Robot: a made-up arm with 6 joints. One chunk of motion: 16 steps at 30 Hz.
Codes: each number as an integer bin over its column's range. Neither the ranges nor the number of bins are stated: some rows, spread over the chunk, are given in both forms.
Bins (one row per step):
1: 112 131 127 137 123 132
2: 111 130 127 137 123 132
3: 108 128 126 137 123 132
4: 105 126 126 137 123 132
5: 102 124 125 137 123 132
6: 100 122 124 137 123 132
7: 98 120 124 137 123 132
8: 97 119 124 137 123 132
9: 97 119 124 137 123 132
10: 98 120 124 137 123 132
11: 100 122 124 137 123 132
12: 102 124 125 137 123 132
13: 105 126 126 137 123 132
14: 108 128 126 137 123 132
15: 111 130 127 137 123 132
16: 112 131 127 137 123 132
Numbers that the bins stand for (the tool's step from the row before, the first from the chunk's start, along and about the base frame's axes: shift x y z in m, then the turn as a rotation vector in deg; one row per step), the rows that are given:
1: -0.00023 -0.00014 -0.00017 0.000 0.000 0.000
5: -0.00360 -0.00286 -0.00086 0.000 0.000 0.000
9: -0.00529 -0.00480 -0.00121 0.000 0.000 0.000
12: -0.00360 -0.00286 -0.00086 0.000 0.000 0.000
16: -0.00023 -0.00014 -0.00017 0.000 0.000 0.000
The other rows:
2: -0.00056 -0.00053 -0.00017 0.000 0.000 0.000
3: -0.00158 -0.00131 -0.00052 0.000 0.000 0.000
4: -0.00259 -0.00208 -0.00052 0.000 0.000 0.000
6: -0.00427 -0.00364 -0.00121 0.000 0.000 0.000
7: -0.00495 -0.00441 -0.00121 0.000 0.000 0.000
8: -0.00529 -0.00480 -0.00121 0.000 0.000 0.000
10: -0.00495 -0.00441 -0.00121 0.000 0.000 0.000
11: -0.00427 -0.00364 -0.00121 0.000 0.000 0.000
13: -0.00259 -0.00208 -0.00052 0.000 0.000 0.000
14: -0.00158 -0.00131 -0.00052 0.000 0.000 0.000
15: -0.00056 -0.00053 -0.00017 0.000 0.000 0.000

